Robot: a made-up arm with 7 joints. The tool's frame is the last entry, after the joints.
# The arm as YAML. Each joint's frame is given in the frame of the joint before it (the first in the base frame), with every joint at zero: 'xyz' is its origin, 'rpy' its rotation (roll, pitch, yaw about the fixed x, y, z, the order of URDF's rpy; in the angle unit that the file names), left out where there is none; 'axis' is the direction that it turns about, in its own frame. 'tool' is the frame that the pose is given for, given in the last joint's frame.
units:
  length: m
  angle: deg
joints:
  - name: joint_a
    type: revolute
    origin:
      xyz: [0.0, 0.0, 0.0]
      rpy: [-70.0, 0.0, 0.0]
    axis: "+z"
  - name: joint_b
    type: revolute
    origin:
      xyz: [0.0, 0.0, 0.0]
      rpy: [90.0, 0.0, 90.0]
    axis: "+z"
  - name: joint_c
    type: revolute
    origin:
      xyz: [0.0, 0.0, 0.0]
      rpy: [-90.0, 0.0, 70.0]
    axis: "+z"
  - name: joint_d
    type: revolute
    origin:
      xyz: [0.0, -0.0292, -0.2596]
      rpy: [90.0, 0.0, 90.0]
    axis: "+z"
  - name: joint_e
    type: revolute
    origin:
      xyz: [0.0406, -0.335, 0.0]
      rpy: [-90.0, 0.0, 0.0]
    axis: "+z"
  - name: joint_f
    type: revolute
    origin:
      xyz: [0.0, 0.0, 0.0]
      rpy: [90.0, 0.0, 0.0]
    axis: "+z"
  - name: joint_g
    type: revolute
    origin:
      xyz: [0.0, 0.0, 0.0]
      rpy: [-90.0, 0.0, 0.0]
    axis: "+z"
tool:
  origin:
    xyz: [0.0, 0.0, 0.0]
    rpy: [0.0, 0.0, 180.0]
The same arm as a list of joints. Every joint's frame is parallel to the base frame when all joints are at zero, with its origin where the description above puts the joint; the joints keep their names.
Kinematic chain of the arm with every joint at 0, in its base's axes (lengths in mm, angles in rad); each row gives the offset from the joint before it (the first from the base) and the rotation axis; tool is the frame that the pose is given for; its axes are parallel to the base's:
joint_a: xyz 0 0 0 axis 0 0.9397 0.342
joint_b: xyz 0 0 0 axis +x
joint_c: xyz 0 0 0 axis +z
joint_d: xyz 29.2 0 -259.6 axis +y
joint_e: xyz -40.6 0 -335 axis +z
joint_f: xyz 0 0 0 axis +y
joint_g: xyz 0 0 0 axis +z
tool: xyz 0 0 0

